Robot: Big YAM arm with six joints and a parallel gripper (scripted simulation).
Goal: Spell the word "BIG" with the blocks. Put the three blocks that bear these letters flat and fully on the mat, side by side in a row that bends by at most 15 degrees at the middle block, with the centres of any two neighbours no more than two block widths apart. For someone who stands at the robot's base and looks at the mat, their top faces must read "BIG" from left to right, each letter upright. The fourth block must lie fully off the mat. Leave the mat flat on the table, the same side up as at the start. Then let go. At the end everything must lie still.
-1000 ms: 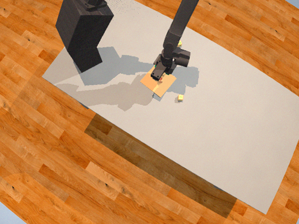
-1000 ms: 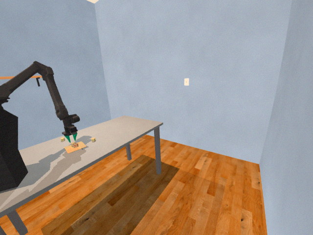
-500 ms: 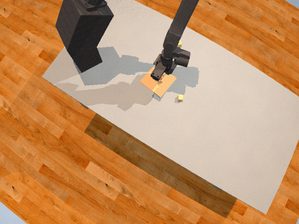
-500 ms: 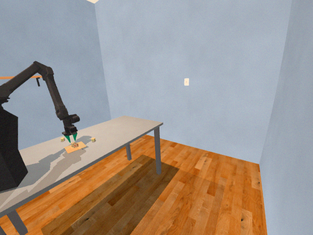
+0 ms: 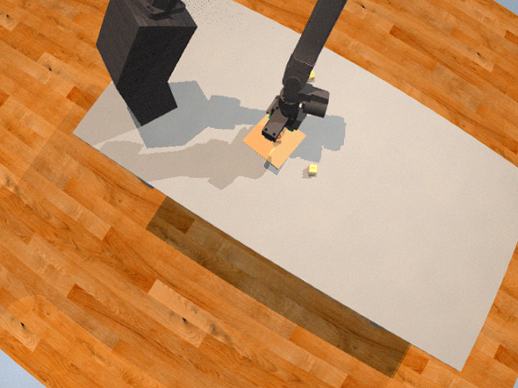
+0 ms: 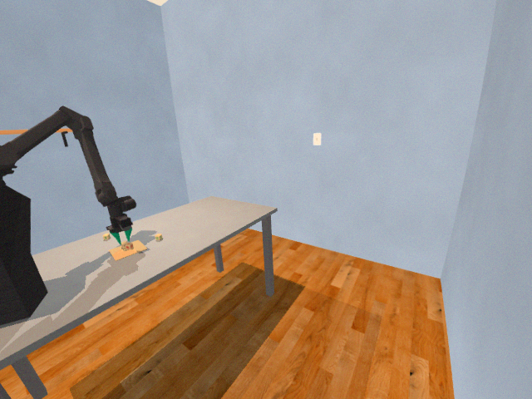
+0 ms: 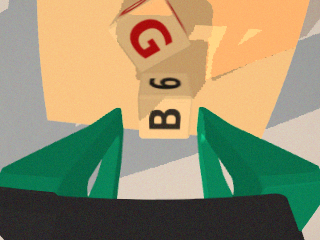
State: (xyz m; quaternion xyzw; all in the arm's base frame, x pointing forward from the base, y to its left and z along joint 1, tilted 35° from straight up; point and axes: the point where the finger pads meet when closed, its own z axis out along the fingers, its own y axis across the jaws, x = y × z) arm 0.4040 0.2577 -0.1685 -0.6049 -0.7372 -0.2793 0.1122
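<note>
The mat lies 4 cm to the right of my hand and 3 cm below it. Round my hand: block: 20 cm to the left, 7 cm behind, 2 cm below.
</note>
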